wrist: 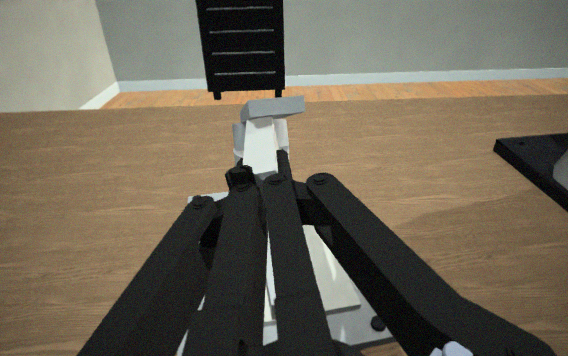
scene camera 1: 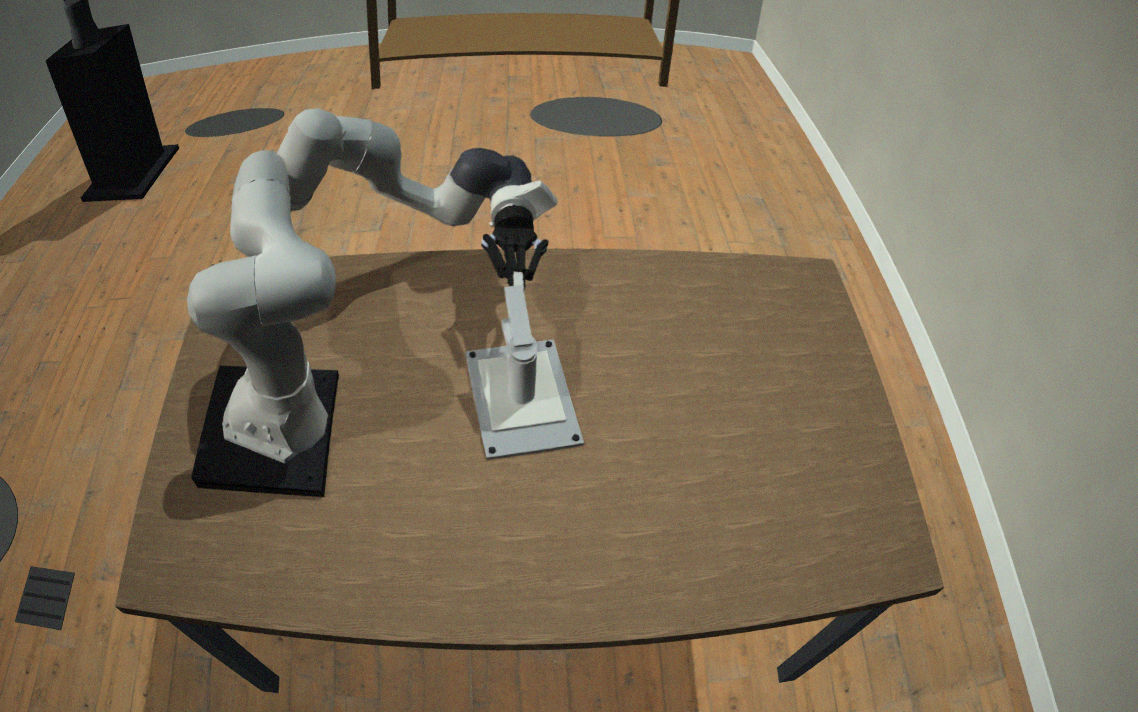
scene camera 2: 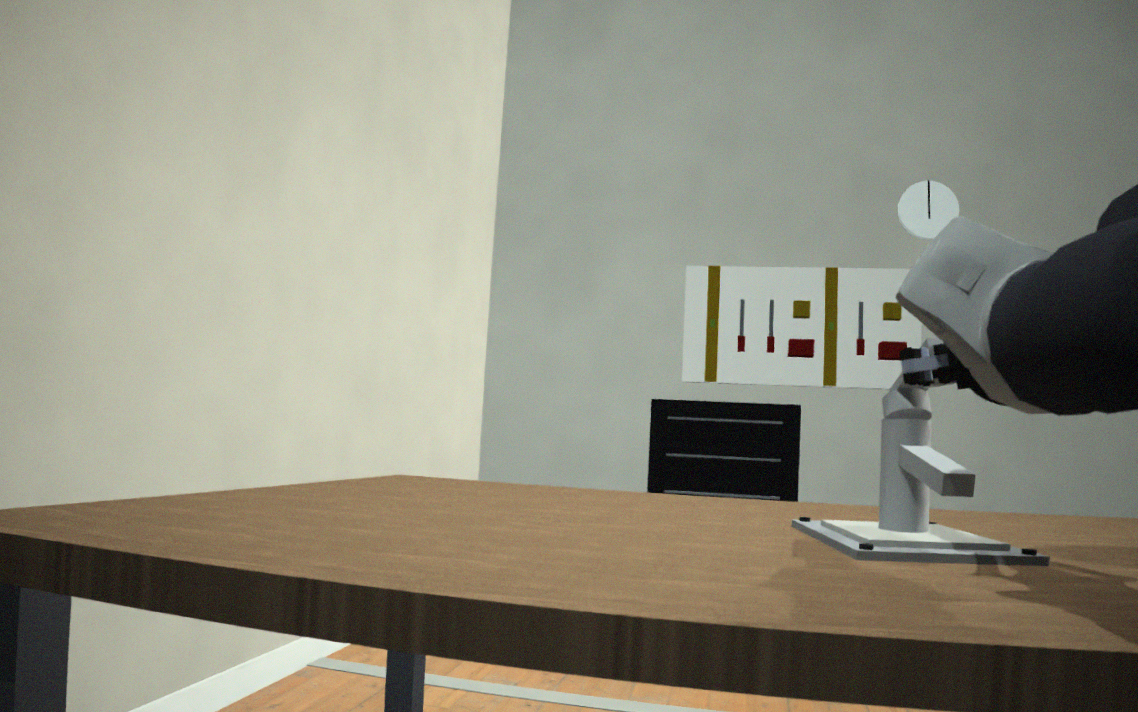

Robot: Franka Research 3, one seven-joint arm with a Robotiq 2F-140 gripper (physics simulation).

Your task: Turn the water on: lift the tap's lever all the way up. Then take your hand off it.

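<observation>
The tap's grey column [scene camera 1: 522, 382] [scene camera 2: 891, 470] stands upright on its base plate [scene camera 1: 537, 445] [scene camera 2: 939, 554]. Its lever [scene camera 1: 517, 314] [scene camera 2: 906, 394] [wrist: 272, 107] slopes upward from the column top toward the hand. The short spout [scene camera 2: 944, 471] sticks out lower on the column. My gripper [scene camera 1: 515, 277] [scene camera 2: 916, 367] [wrist: 264, 138] is shut, with nothing between the fingers. Its closed fingertips are at the lever's free end, apparently under it and touching it. The fingers partly hide the lever in the scene camera 2 view, so its exact angle and the contact are hard to tell.
The tap stands on a wooden table [scene camera 1: 713, 470] [scene camera 2: 335, 545] [wrist: 100, 160]. The arm's black base plate [scene camera 1: 209, 465] [wrist: 530, 155] is at the left of the table in the scene camera 1 view. A black drawer cabinet [scene camera 2: 724, 440] [wrist: 245, 45] stands by the wall beyond the table.
</observation>
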